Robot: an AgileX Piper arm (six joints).
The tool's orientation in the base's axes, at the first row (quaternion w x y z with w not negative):
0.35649 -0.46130 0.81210 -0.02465
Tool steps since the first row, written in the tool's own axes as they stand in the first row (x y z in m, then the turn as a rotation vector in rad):
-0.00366 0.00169 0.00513 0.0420 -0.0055 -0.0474
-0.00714 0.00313 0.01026 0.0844 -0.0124 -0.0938
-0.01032 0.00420 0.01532 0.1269 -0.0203 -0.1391
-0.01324 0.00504 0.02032 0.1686 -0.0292 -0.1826
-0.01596 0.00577 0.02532 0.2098 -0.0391 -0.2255
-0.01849 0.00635 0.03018 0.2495 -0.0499 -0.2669
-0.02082 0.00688 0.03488 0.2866 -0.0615 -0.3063
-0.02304 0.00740 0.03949 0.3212 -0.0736 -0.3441
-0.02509 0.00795 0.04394 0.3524 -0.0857 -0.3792
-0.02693 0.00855 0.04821 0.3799 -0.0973 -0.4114
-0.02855 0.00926 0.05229 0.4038 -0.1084 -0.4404
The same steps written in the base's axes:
0.00302 0.00526 -0.00241 -0.0379 -0.0491 0.0140
0.00617 0.01023 -0.00482 -0.0744 -0.0989 0.0275
0.00945 0.01475 -0.00722 -0.1095 -0.1491 0.0405
0.01278 0.01891 -0.00962 -0.1425 -0.1988 0.0530
0.01613 0.02286 -0.01210 -0.1743 -0.2484 0.0656
0.01944 0.02654 -0.01453 -0.2040 -0.2970 0.0784
0.02262 0.02998 -0.01693 -0.2311 -0.3435 0.0913
0.02573 0.03332 -0.01932 -0.2561 -0.3879 0.1047
0.02866 0.03649 -0.02169 -0.2783 -0.4289 0.1179
0.03138 0.03948 -0.02407 -0.2980 -0.4659 0.1309
0.03383 0.04231 -0.02647 -0.3150 -0.4990 0.1433

